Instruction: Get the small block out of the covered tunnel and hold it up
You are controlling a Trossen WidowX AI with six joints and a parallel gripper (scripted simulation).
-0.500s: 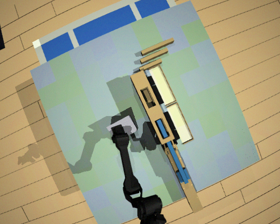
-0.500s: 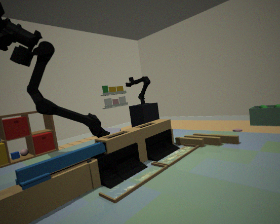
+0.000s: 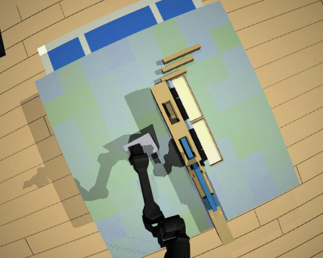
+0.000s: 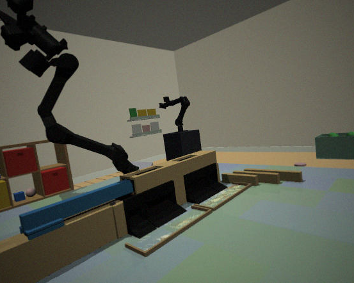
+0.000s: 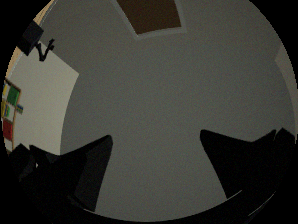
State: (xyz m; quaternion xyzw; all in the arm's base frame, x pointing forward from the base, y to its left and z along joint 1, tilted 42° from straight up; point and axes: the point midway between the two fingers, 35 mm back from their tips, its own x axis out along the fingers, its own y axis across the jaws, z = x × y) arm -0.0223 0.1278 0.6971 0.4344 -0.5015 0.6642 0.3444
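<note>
The tan covered tunnel lies 240 mm ahead of my gripper tip, 200 mm to the left of it and 670 mm below it.
</note>
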